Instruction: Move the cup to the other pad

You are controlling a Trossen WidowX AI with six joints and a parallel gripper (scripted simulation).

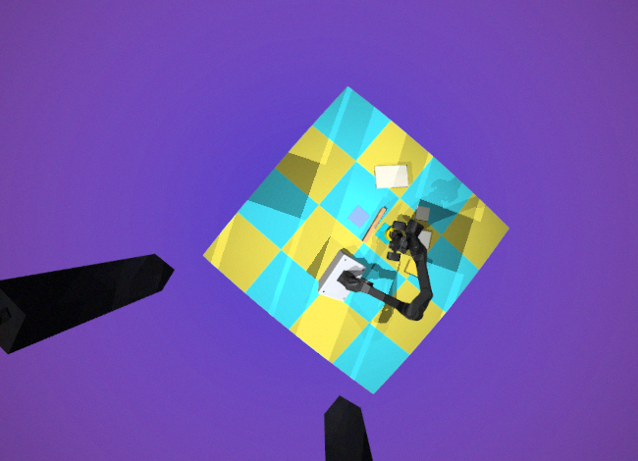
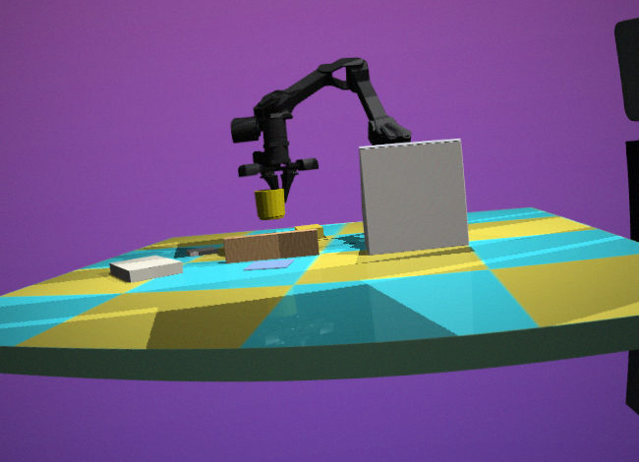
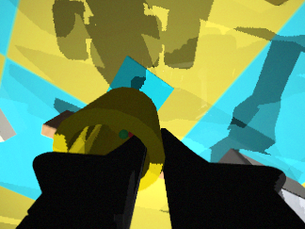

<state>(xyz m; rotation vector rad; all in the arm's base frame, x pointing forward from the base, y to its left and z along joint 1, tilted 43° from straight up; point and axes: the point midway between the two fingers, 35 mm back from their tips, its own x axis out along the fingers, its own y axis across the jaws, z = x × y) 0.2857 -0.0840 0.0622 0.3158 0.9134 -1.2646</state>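
My gripper tip is 2 cm short of the long wooden block, 10 cm to the right of it and 10 cm above it. Also, from my gripper tip: yellow cup: 2 cm ahead, 1 cm to the left; then green marble: 2 cm ahead, 3 cm to the left, 2 cm below; then pad: 2 cm ahead, 19 cm to the left, 12 cm below.
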